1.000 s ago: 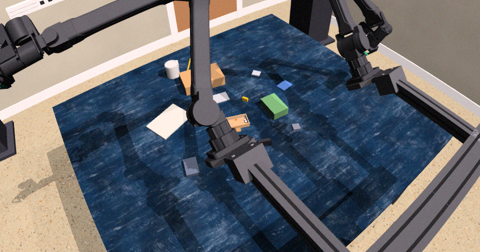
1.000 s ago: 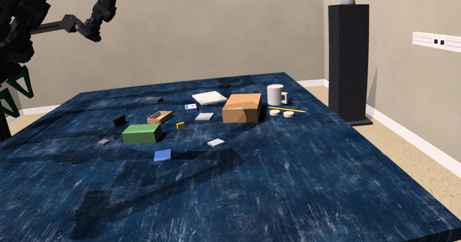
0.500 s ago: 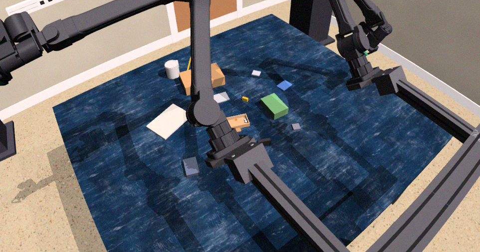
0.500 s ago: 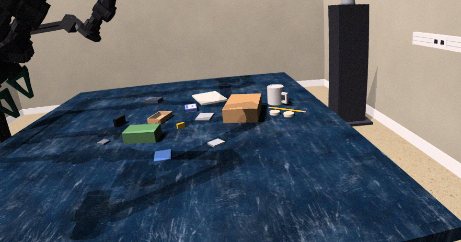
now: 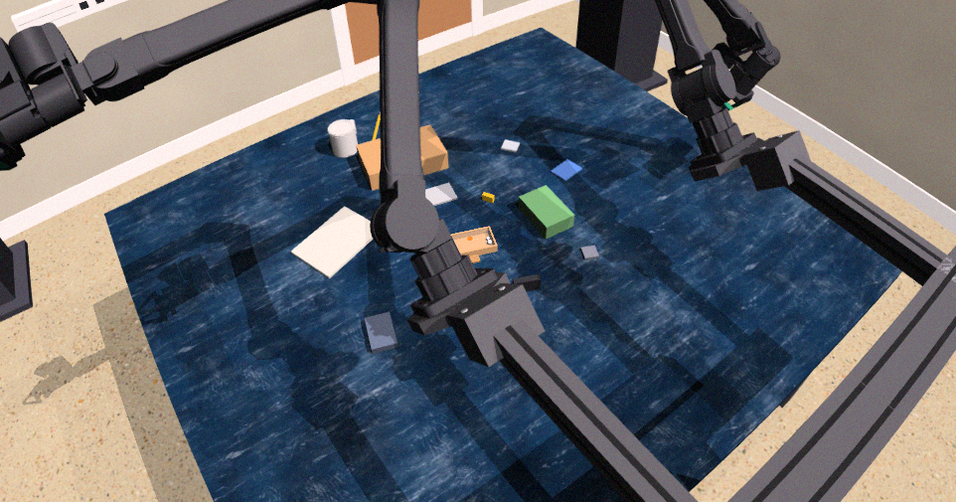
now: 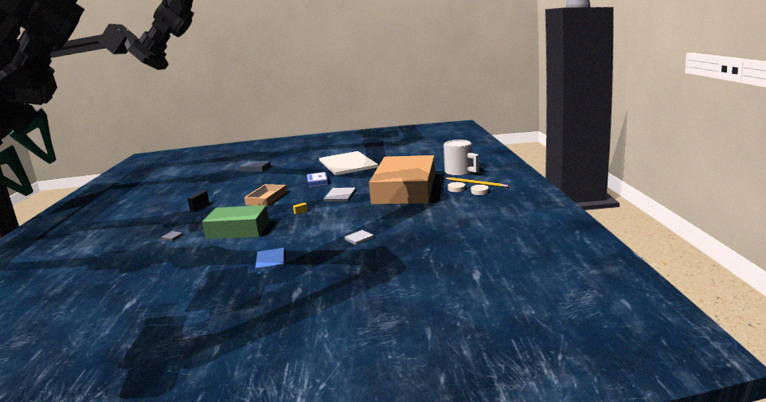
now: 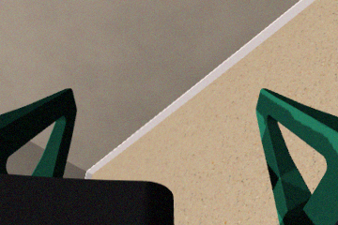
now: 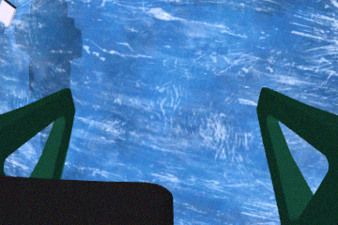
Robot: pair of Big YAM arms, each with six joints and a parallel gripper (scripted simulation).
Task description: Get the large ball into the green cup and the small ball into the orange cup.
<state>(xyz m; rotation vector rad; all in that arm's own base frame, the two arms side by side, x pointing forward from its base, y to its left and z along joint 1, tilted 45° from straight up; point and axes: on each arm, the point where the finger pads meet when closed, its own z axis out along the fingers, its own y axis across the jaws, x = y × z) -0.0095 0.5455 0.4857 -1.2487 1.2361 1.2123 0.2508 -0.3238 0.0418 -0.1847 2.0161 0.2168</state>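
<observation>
The covered wooden puzzle is 620 mm to the left of my right hand, 280 mm below it and 180 mm ahead of it. Also, from my right hand: yellow block 500 mm to the left, 290 mm ahead, 270 mm below; then blue tile 280 mm below, 270 mm ahead, 240 mm to the left; then green block 410 mm to the left, 260 mm below, 160 mm ahead.
</observation>
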